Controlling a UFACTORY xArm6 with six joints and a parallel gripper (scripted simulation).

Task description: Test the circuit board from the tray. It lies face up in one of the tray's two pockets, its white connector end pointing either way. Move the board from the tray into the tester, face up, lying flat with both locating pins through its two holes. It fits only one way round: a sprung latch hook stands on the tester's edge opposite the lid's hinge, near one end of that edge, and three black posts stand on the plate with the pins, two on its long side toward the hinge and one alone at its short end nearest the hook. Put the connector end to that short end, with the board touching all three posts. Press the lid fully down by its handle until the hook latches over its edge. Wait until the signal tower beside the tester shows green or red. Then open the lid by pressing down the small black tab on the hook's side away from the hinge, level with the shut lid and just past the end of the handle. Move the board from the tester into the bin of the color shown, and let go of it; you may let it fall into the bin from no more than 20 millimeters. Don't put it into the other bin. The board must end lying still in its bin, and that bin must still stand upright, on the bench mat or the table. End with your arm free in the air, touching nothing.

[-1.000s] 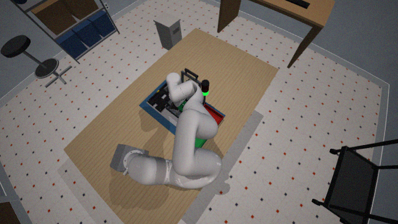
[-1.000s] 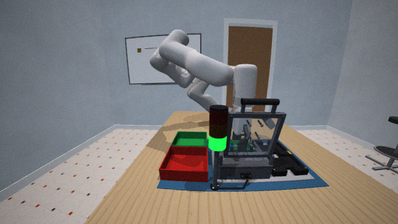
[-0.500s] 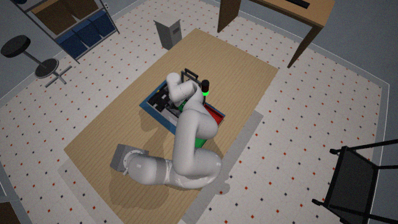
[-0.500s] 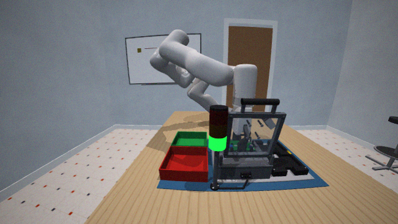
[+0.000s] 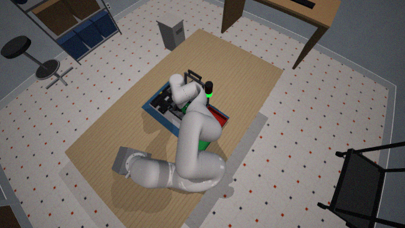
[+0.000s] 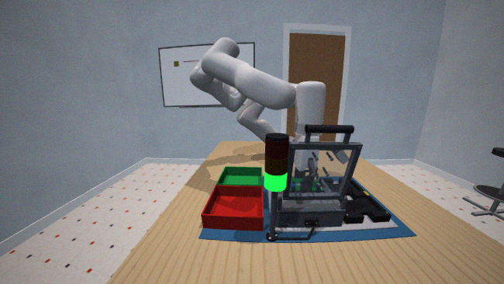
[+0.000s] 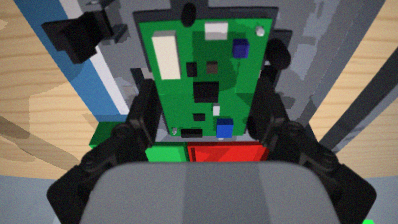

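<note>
My gripper is now 1 cm above the green circuit board. The rest, counted from my hand: clear lid: 11 cm ahead, 3 cm to the right, 10 cm above; black latch hook: 5 cm behind, 7 cm to the left, 1 cm above; plate: 1 cm ahead, 1 cm below.
</note>
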